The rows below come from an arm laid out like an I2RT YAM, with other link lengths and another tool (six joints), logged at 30 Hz.
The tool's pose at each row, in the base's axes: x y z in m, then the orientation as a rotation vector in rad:
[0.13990, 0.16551, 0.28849, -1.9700, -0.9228, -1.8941]
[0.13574, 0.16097, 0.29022, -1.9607, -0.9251, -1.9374]
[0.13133, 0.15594, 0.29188, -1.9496, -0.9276, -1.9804]
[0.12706, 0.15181, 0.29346, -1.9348, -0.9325, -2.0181]
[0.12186, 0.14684, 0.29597, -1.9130, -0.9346, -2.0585]
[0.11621, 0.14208, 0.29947, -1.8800, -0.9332, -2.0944]
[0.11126, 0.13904, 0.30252, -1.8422, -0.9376, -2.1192]
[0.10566, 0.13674, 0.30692, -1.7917, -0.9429, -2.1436]
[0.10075, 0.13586, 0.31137, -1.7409, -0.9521, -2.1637]
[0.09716, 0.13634, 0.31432, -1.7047, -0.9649, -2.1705]
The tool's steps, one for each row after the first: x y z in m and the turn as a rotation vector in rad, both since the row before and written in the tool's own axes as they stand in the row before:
[0.00068, 0.00141, -0.00620, -0.0219, 0.0172, -0.0207]
[0.00058, 0.00177, -0.00664, -0.0210, 0.0178, -0.0206]
[0.00081, 0.00128, -0.00596, -0.0155, 0.0181, -0.0190]
[0.00166, 0.00182, -0.00721, -0.0150, 0.0234, -0.0174]
[0.00286, 0.00187, -0.00742, -0.0084, 0.0299, -0.0109]
[0.00298, 0.00083, -0.00579, 0.0019, 0.0296, -0.0082]
[0.00474, 0.00038, -0.00578, 0.0073, 0.0377, -0.0066]
[0.00518, -0.00036, -0.00421, 0.0108, 0.0364, -0.0073]
[0.00387, -0.00124, -0.00230, 0.0141, 0.0235, -0.0053]

